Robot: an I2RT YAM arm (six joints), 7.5 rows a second.
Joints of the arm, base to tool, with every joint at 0 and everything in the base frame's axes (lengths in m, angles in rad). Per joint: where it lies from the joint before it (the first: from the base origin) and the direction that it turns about. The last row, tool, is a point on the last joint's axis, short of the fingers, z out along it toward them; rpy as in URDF.
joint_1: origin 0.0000 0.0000 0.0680 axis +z
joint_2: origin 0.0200 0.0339 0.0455 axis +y
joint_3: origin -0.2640 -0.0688 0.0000 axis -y
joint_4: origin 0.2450 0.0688 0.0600 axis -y
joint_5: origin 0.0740 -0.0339 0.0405 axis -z
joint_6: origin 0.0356 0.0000 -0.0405 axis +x
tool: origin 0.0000 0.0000 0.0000 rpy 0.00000 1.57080 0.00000
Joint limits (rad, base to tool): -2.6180..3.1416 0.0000..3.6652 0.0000..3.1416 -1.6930..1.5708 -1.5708..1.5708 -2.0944..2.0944
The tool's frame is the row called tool.
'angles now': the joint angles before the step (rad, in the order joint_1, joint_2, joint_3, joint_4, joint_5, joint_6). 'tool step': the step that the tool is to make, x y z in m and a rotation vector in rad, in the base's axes. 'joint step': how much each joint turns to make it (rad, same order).
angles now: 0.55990 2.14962 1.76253 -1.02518 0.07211 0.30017
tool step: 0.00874 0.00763 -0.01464 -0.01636 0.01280 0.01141
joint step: 0.00459 0.06569 0.04807 -0.00134 0.00593 -0.00780
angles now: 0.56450 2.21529 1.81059 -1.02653 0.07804 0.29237
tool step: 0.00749 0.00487 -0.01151 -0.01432 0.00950 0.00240
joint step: 0.00077 0.05345 0.04326 -0.00530 0.00673 -0.00255
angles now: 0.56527 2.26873 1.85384 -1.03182 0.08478 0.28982
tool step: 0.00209 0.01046 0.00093 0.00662 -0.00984 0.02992
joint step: 0.01665 0.02559 0.04632 -0.00777 -0.00195 -0.01317
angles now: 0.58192 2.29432 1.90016 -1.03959 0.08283 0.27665
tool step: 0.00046 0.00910 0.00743 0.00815 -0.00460 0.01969
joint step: 0.01546 0.01578 0.05616 -0.03173 -0.00477 -0.00360
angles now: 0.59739 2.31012 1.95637 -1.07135 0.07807 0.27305
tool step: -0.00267 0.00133 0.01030 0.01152 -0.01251 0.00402
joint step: 0.00545 -0.01997 0.00597 -0.00926 -0.00219 0.00179
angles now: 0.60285 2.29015 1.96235 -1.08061 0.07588 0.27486
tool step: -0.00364 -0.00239 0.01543 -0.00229 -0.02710 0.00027
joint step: 0.00154 -0.03596 -0.00076 -0.01404 0.01723 -0.00173
